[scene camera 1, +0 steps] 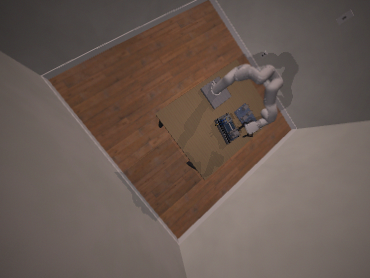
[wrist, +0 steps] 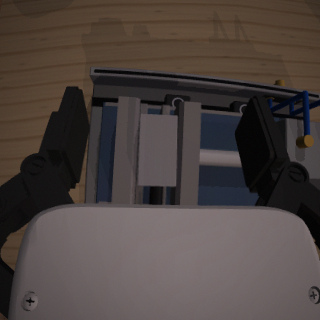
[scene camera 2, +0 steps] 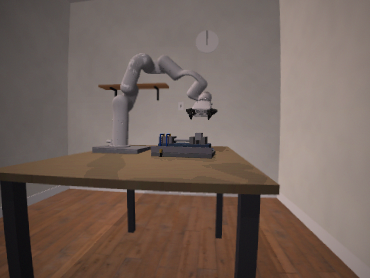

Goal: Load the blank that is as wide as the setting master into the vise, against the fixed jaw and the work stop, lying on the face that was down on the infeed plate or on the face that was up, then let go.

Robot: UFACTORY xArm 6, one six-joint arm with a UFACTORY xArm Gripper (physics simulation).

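Places are measured from the arm's base along level axes (x ahead, y left, z up), in metres.
Where they show: gripper, between the fingertips: [scene camera 1: 240, 133] [wrist: 165, 108] [scene camera 2: 199, 117]; arm's base, origin of its link: [scene camera 1: 215, 90] [scene camera 2: 120, 146].
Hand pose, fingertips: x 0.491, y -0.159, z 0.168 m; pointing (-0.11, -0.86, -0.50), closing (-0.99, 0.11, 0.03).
Each offset is from my fingertips to the centre of the thing. "spot": to the spot under its first point. Level surfaces: height alone.
The light grey blank @(0.002 m back, 0.013 m left, 0.097 m down) [wrist: 158, 150] [scene camera 2: 199, 138] stands in the vise @(0.074 m back, 0.018 m left, 0.145 m down) [wrist: 131, 79] [scene camera 1: 226, 131] [scene camera 2: 182, 150], between two grey jaws. In the wrist view its left side lies close along the left jaw [wrist: 124, 150]; a narrow dark gap separates it from the right jaw [wrist: 190, 150]. A dark bracket with a round screw shows just past its far end; whether the blank touches a work stop is unclear. My gripper [wrist: 165, 108] [scene camera 2: 201, 116] [scene camera 1: 243, 132] is open and empty, above the vise, its fingers wide on either side of the jaws. I cannot identify the setting master.
The blue infeed plate @(0.041 m back, 0.305 m left, 0.191 m down) [scene camera 1: 244, 114] lies beside the vise, between it and the wall. A blue bar frame @(spot: 0.155 m back, 0.009 m right, 0.085 m down) [wrist: 306, 117] with a brass-coloured knob @(spot: 0.149 m back, 0.016 m left, 0.085 m down) [wrist: 305, 142] stands at the vise's right end. A light rod @(0.087 m back, 0.025 m left, 0.117 m down) [wrist: 220, 158] runs right from the right jaw. The wooden table @(0.195 m down) [scene camera 2: 135, 172] carries everything.
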